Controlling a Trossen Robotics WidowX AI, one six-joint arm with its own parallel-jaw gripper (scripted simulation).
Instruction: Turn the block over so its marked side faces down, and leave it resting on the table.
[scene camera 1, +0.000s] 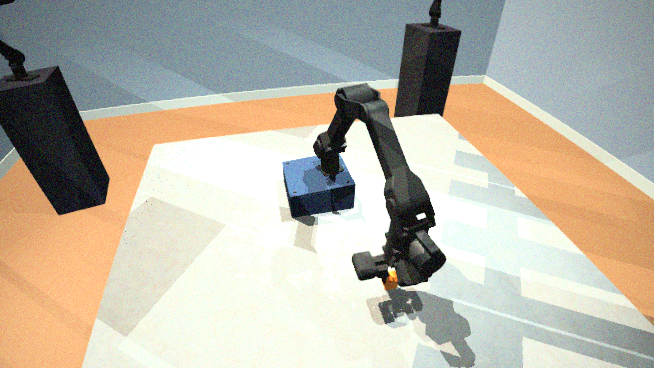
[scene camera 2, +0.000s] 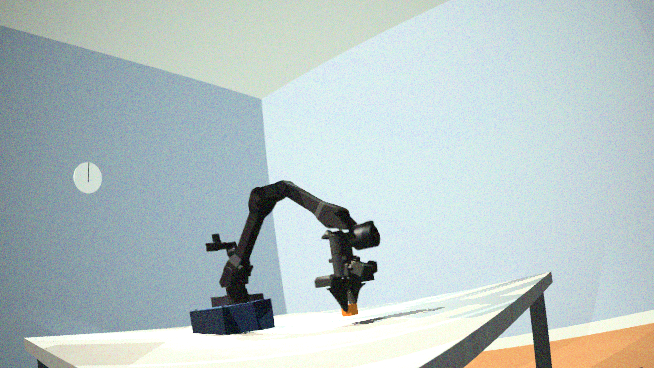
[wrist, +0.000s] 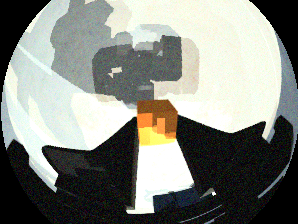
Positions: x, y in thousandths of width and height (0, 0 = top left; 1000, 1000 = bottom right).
Note:
My gripper (scene camera 2: 536, 844) carries an orange block (wrist: 529, 533).
My gripper also shows in scene camera 1 (scene camera 1: 597, 765) and in the wrist view (wrist: 522, 533).

